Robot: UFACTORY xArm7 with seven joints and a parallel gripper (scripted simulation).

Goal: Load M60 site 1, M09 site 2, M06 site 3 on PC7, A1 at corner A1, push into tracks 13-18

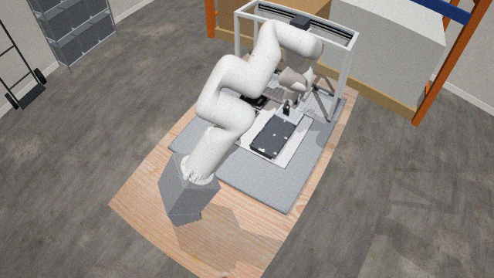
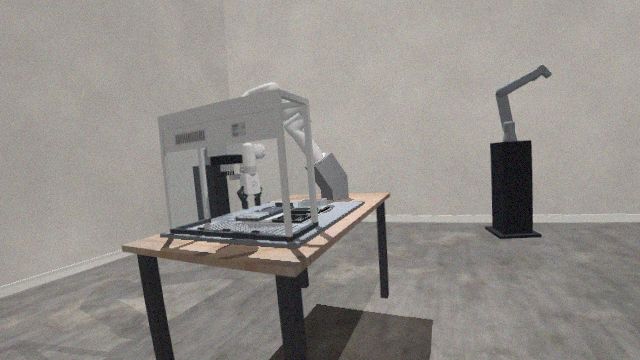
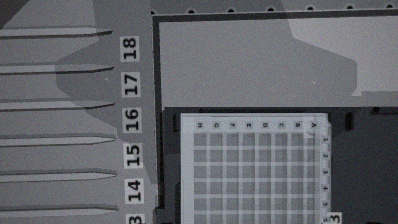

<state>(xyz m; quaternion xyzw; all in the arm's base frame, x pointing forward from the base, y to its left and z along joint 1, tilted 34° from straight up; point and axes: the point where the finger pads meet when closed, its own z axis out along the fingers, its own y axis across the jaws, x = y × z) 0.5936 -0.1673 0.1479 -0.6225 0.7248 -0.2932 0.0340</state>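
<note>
Now: the clear plate 5 cm below my hand. Also, from my hand: dark plate carrier PC7 (11 cm behind, 5 cm below, 3 cm to the left); then white apron (11 cm to the left, 10 cm behind, 6 cm below); then deep-well block M09 (23 cm to the left, 6 cm behind, 4 cm below).
</note>
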